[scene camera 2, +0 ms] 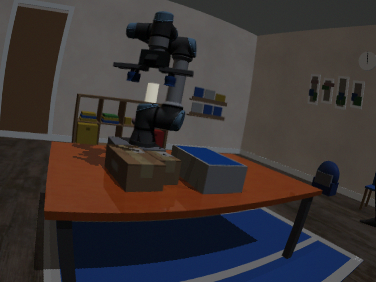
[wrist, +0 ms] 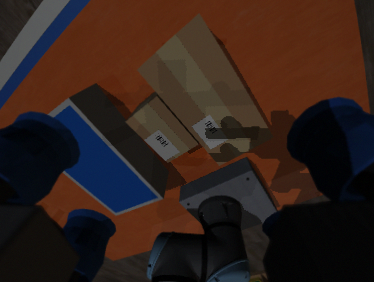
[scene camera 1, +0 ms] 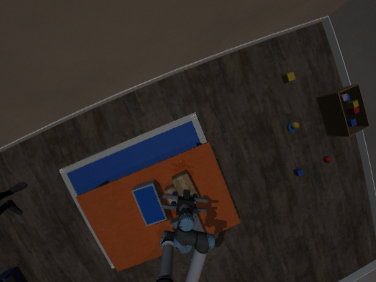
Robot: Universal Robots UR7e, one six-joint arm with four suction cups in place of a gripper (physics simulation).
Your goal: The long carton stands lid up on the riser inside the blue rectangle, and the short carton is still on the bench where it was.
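Frame: origin at the arm's base, x back, y down, z right, level; metres.
Seen in the pictures: end effector, tool point: (scene camera 2: pixel 150 83) (wrist: pixel 183 190); arm's base, origin of the base link: (scene camera 2: pixel 142 144) (wrist: pixel 219 209).
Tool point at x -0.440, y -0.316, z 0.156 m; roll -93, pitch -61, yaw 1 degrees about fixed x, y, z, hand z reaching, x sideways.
Note:
Pixels of each thing's top centre, then the offset from my tool point to it. Level surfaces: height alone.
- long carton, middle of its top: (wrist: pixel 211 106) (scene camera 2: pixel 132 153) (scene camera 1: pixel 186 191) dx +0.071, dy +0.284, dz +0.006 m
- orange bench, its level: dy +0.389 m
- short carton, middle of its top: (wrist: pixel 162 133) (scene camera 2: pixel 162 155) (scene camera 1: pixel 173 196) dx +0.071, dy +0.284, dz -0.125 m
- grey riser, middle of its top: (wrist: pixel 97 170) (scene camera 2: pixel 207 155) (scene camera 1: pixel 149 205) dx +0.066, dy +0.269, dz -0.346 m
- white-edged blue rectangle, middle of its top: (wrist: pixel 97 170) (scene camera 2: pixel 207 155) (scene camera 1: pixel 149 205) dx +0.066, dy +0.269, dz -0.346 m
The long carton (scene camera 1: pixel 183 181) (scene camera 2: pixel 131 170) (wrist: pixel 200 85) lies flat, label up, on the orange bench (scene camera 1: pixel 107 220) (scene camera 2: pixel 270 185) (wrist: pixel 300 50). The short carton (scene camera 2: pixel 171 167) (wrist: pixel 160 127) sits close beside it, between it and the riser, also label up; in scene camera 1 it is mostly hidden by the arm. The grey riser (scene camera 2: pixel 222 179) (wrist: pixel 110 120) has a white-edged blue rectangle (scene camera 1: pixel 150 205) (scene camera 2: pixel 209 155) (wrist: pixel 105 160) on top, and nothing stands on it. My suction gripper (scene camera 1: pixel 186 200) (scene camera 2: pixel 152 77) (wrist: pixel 184 187) is open, holds nothing and hangs high above the cartons.
The arm's grey base plate (wrist: pixel 225 192) is on the bench just behind the cartons. A blue mat (scene camera 1: pixel 132 152) lies on the floor under the bench. A toy bin (scene camera 1: pixel 358 91) and several small toys are off to the right in scene camera 1. A person's legs show at the left.

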